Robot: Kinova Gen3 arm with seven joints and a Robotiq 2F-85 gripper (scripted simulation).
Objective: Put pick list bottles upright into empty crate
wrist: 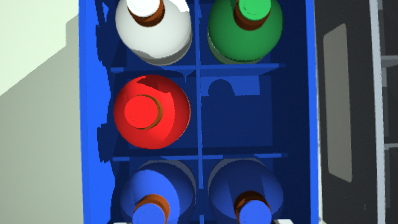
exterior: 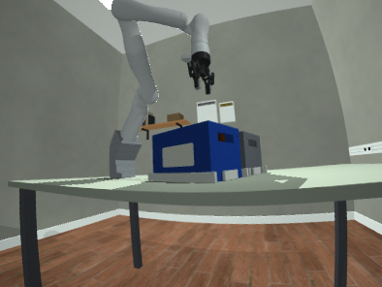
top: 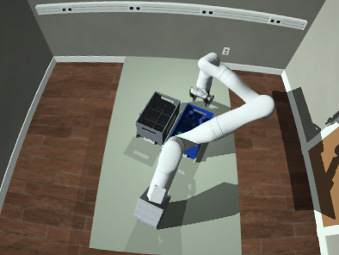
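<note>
My hand is 15 cm past the white bottle and 25 cm above it. From my hand the other things lie so: green-capped bottle (12 cm behind, 9 cm to the left, 25 cm below); red-capped bottle (7 cm behind, 3 cm to the right, 25 cm below); blue crate (5 cm behind, 2 cm to the left, 25 cm below).
</note>
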